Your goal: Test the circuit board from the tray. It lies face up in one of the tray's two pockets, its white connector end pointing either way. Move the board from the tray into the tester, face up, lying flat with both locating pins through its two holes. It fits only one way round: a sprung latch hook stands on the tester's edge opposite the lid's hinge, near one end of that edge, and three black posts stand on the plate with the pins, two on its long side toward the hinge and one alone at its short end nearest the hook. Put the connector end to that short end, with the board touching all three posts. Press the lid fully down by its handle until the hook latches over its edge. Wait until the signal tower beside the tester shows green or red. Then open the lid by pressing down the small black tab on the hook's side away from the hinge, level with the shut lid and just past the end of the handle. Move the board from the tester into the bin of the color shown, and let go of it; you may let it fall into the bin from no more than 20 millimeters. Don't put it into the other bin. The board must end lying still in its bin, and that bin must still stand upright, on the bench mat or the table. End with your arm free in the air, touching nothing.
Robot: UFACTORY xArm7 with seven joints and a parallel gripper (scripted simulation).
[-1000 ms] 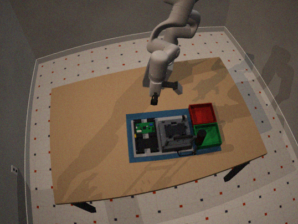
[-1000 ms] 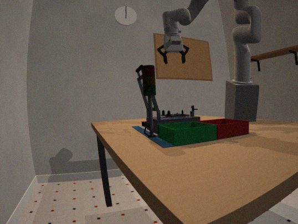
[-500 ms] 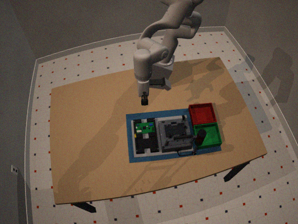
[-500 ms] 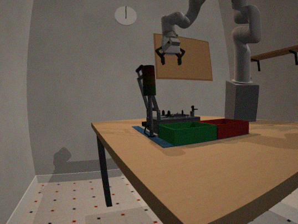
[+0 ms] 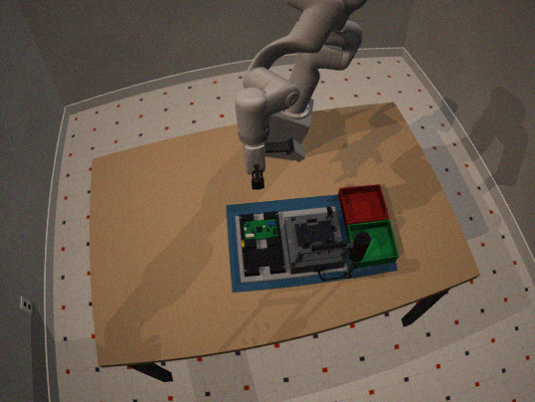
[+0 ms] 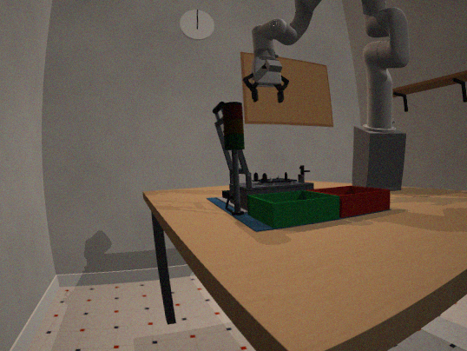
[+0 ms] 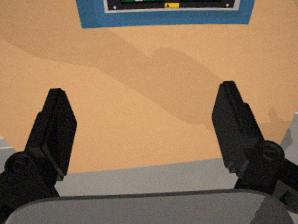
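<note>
Now: hand 31 cm above the green circuit board. Round my hand: red bin: 6 cm ahead, 37 cm to the left, 32 cm below; latch hook: 6 cm ahead, 22 cm to the left, 24 cm below; tester lid: 22 cm ahead, 11 cm to the left, 15 cm below.
</note>
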